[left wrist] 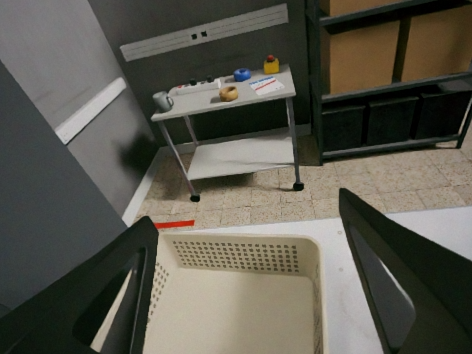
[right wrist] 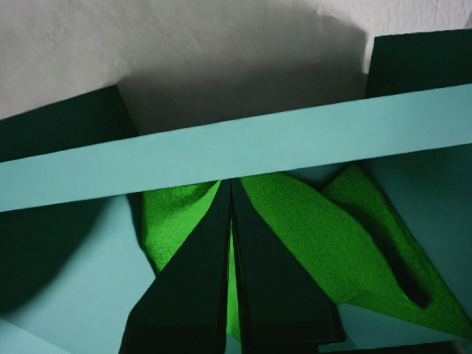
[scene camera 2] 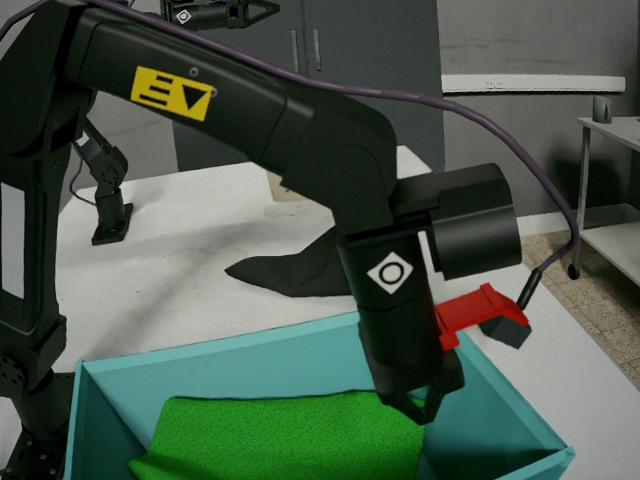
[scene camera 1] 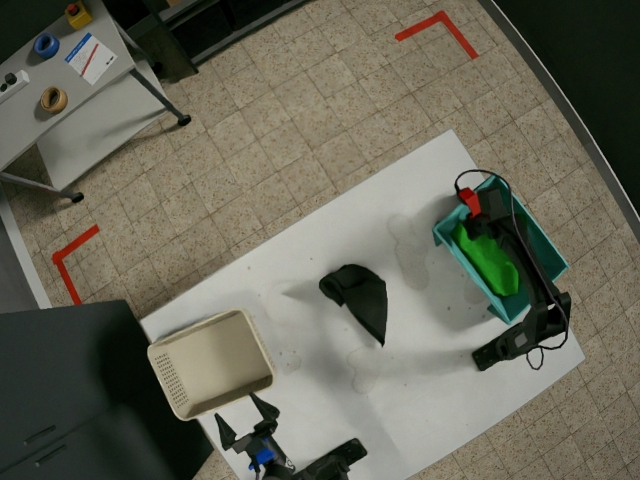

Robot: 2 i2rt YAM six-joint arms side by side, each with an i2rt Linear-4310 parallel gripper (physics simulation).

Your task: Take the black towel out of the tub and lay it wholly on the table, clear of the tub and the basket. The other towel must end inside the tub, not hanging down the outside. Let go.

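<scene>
The black towel lies crumpled on the table, apart from the teal tub and the beige basket. The green towel lies inside the tub; no part shows over the rim. My right gripper is shut and points down at the tub's opening, close to a long wall; whether its tips touch the green towel is unclear. My left gripper is open and empty by the basket.
My right arm reaches over the tub and hides part of it. The left arm's base stands at the table's lower edge in scene camera 1. A dark cabinet stands beyond the basket. A cart and a shelf rack stand past the table.
</scene>
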